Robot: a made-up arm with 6 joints. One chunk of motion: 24 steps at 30 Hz.
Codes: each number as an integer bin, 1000 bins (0 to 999) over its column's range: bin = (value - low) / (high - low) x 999, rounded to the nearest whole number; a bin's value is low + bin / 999 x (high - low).
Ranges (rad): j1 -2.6..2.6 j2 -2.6..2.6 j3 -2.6..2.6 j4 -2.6..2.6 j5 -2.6..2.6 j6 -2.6..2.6
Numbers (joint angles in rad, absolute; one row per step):
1: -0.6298 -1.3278 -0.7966 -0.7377 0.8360 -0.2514
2: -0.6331 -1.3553 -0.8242 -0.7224 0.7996 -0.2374
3: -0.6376 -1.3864 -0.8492 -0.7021 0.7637 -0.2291
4: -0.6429 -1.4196 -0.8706 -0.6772 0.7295 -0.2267
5: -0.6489 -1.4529 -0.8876 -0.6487 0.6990 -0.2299
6: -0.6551 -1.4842 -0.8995 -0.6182 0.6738 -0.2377
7: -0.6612 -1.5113 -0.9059 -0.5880 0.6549 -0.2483
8: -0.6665 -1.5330 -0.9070 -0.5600 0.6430 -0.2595
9: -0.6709 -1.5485 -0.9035 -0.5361 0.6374 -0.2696
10: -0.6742 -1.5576 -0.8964 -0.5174 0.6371 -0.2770
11: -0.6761 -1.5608 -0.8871 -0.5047 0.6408 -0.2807
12: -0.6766 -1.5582 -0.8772 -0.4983 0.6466 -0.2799
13: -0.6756 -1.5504 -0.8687 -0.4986 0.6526 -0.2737
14: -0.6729 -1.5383 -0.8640 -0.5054 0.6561 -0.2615
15: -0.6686 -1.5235 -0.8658 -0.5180 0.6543 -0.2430
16: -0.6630 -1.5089 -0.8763 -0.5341 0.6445 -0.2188
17: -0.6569 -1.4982 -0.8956 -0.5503 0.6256 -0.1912
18: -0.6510 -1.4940 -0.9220 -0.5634 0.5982 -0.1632
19: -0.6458 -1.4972 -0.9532 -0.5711 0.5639 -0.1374
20: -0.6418 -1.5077 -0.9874 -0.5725 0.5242 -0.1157
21: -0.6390 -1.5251 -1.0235 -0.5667 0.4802 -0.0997
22: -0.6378 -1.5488 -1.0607 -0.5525 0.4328 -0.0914
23: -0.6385 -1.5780 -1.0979 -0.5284 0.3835 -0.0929
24: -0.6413 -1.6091 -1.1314 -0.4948 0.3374 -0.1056
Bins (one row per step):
1: 379 244 346 358 660 451
2: 378 239 341 361 653 454
3: 377 233 336 365 646 455
4: 376 227 332 369 640 456
5: 375 220 329 375 634 455
6: 374 214 327 381 629 454
7: 372 209 325 387 625 452
8: 371 205 325 392 623 450
9: 371 202 326 397 622 448
10: 370 200 327 400 622 446
11: 370 200 329 403 623 446
12: 370 200 331 404 624 446
13: 370 202 333 404 625 447
14: 370 204 334 402 626 449
15: 371 207 333 400 625 453
16: 372 210 331 397 623 457
17: 373 212 327 394 620 463
18: 374 212 322 391 614 468
19: 375 212 316 390 608 473
20: 376 210 310 390 600 477
21: 377 207 303 391 592 480
22: 377 202 296 393 583 482
23: 377 196 289 398 573 482
24: 376 190 282 404 564 479

